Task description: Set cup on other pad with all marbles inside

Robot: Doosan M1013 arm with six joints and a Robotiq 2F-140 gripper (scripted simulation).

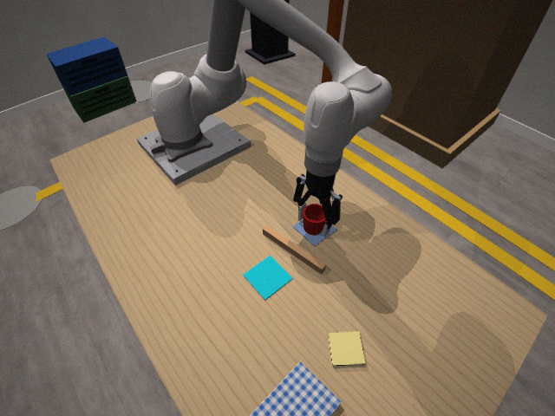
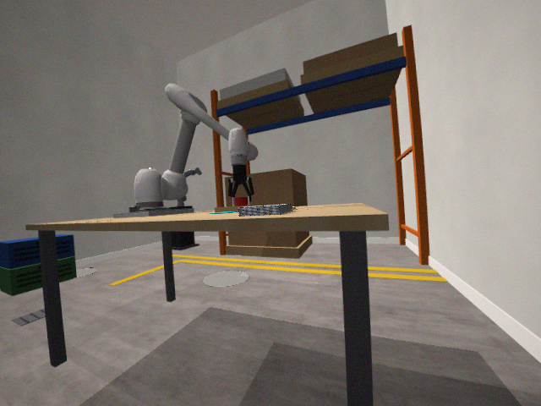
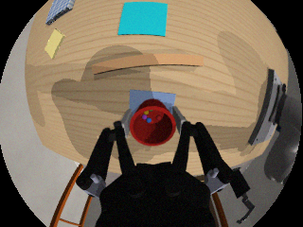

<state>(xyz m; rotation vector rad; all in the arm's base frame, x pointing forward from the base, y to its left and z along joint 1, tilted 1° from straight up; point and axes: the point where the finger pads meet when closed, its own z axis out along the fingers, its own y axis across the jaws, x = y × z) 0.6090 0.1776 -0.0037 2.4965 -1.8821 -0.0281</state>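
Now: hand 20 mm above the red cup. Round my hand: cyan pad 210 mm to the right, 60 mm ahead, 50 mm below; then wooden rail 100 mm to the right, 30 mm below, 30 mm ahead.
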